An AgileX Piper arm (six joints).
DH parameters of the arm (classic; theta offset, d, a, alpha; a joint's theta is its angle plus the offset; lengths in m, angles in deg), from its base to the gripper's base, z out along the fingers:
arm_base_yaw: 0 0.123 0 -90
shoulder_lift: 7.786 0 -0.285 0
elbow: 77.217 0 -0.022 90
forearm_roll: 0 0.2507 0 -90
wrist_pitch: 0 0 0 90
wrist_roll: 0 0.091 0 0
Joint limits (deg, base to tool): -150..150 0..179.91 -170..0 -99.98..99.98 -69.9..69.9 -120..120
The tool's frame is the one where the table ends.
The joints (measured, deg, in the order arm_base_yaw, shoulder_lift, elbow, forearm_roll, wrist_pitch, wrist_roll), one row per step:
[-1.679 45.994 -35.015 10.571 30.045 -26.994]
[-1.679 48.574 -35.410 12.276 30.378 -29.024]
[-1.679 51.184 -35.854 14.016 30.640 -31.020]
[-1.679 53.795 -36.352 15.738 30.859 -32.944]
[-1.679 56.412 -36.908 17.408 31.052 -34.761]
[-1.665 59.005 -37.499 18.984 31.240 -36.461]
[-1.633 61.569 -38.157 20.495 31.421 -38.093]
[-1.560 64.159 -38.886 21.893 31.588 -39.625]
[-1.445 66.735 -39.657 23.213 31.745 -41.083]
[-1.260 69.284 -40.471 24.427 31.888 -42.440]
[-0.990 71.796 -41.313 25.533 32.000 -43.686]
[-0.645 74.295 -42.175 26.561 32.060 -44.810]
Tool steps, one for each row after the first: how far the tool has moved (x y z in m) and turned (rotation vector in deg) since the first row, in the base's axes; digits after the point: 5 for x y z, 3 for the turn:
[0.00786 0.00120 -0.00515 0.150 2.306 1.065]
[0.01580 0.00241 -0.01034 0.402 4.489 2.097]
[0.02373 0.00361 -0.01552 0.728 6.549 3.076]
[0.03167 0.00476 -0.02073 1.118 8.514 3.984]
[0.03950 0.00589 -0.02603 1.532 10.402 4.840]
[0.04728 0.00703 -0.03124 1.953 12.174 5.671]
[0.05517 0.00824 -0.03655 2.354 13.884 6.489]
[0.06302 0.00957 -0.04198 2.744 15.525 7.304]
[0.07078 0.01111 -0.04750 3.103 17.090 8.134]
[0.07842 0.01296 -0.05312 3.426 18.576 8.979]
[0.08599 0.01511 -0.05897 3.742 19.999 9.806]

